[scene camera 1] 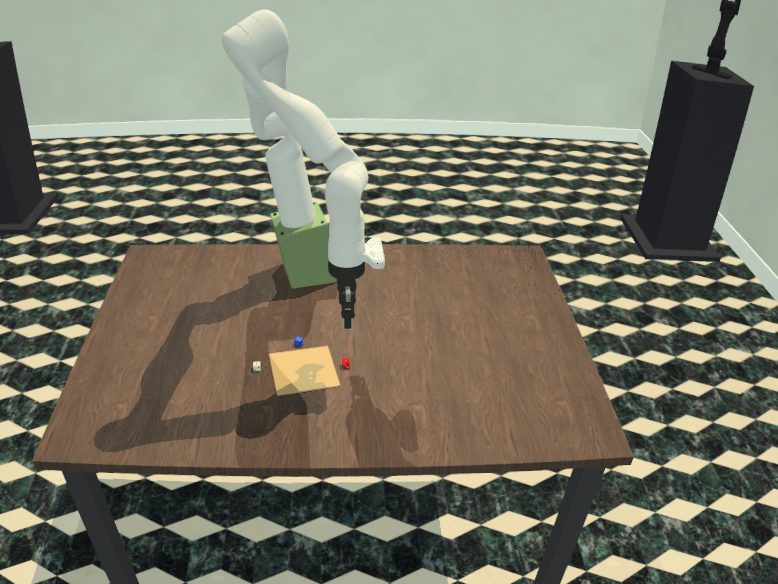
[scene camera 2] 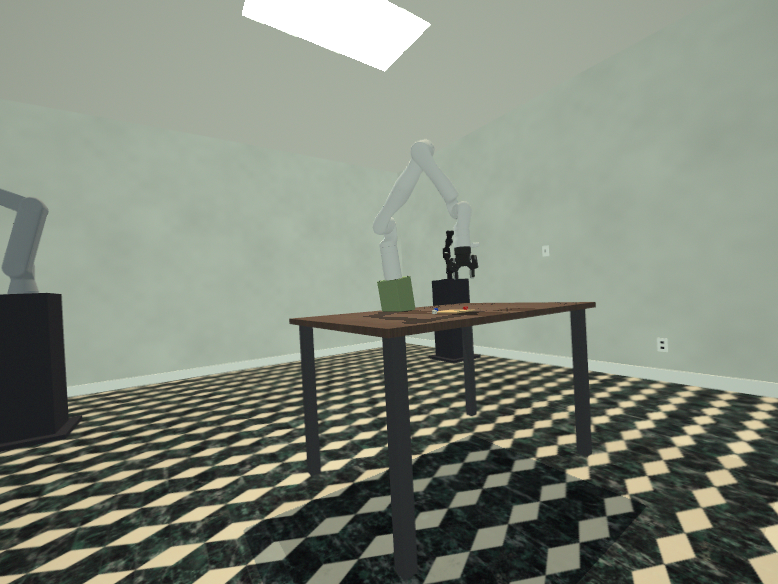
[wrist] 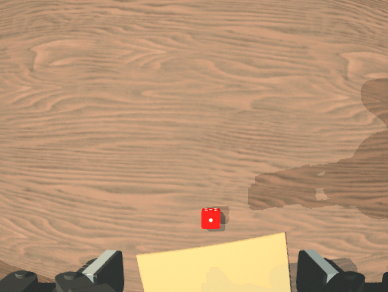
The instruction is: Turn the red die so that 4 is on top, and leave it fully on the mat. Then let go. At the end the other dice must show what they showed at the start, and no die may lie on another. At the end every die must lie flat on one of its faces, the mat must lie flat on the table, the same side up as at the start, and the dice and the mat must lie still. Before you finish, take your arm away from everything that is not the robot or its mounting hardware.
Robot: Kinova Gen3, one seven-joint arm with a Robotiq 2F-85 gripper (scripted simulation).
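I can see a mat (scene camera 1: 311, 369). My gripper (scene camera 1: 346, 315) is visible as well, and the wrist view gives me another look at my gripper (wrist: 210, 272).
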